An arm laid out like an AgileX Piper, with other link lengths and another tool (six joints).
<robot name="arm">
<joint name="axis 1" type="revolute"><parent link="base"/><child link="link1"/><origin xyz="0.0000 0.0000 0.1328"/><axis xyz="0 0 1"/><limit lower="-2.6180" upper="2.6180"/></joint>
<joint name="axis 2" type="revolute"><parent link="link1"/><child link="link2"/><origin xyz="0.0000 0.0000 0.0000" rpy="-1.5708 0.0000 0.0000"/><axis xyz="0 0 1"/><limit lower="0.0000" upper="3.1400"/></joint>
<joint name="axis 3" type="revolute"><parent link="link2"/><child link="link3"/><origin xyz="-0.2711 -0.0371 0.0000"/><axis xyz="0 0 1"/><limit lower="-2.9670" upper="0.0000"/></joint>
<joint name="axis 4" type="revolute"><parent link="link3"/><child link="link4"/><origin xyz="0.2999 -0.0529 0.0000" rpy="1.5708 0.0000 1.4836"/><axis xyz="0 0 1"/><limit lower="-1.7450" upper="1.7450"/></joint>
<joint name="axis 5" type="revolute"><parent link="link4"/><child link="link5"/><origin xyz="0.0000 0.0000 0.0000" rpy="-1.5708 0.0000 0.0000"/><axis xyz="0 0 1"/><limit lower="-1.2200" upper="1.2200"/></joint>
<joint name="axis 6" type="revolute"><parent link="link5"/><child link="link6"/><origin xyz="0.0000 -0.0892 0.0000" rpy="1.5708 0.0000 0.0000"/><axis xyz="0 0 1"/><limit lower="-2.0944" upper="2.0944"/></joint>
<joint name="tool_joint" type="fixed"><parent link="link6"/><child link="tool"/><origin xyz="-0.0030 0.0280 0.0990" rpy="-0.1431 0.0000 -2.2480"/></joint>
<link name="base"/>
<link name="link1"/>
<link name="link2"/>
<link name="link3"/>
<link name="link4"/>
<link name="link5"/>
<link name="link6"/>
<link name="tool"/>
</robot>
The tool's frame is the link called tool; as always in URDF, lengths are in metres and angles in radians.
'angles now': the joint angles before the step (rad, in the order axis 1, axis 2, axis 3, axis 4, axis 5, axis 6). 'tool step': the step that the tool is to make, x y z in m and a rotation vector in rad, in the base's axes. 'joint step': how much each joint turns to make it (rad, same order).
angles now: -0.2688, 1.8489, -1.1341, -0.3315, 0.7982, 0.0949
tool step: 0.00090, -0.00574, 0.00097, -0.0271, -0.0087, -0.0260
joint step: 0.0000, -0.0001, 0.0001, -0.0414, -0.0026, 0.0535
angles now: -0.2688, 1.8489, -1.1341, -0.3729, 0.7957, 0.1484
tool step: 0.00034, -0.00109, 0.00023, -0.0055, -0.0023, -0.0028
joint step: 0.0000, 0.0000, 0.0000, -0.0081, -0.0016, 0.0085
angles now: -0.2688, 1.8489, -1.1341, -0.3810, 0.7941, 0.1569
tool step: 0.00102, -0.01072, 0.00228, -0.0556, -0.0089, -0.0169
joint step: 0.0000, 0.0000, 0.0000, -0.0804, -0.0034, 0.0696
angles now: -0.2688, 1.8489, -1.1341, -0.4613, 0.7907, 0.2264
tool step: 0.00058, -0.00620, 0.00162, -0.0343, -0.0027, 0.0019
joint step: 0.0000, 0.0000, 0.0000, -0.0480, -0.0022, 0.0295
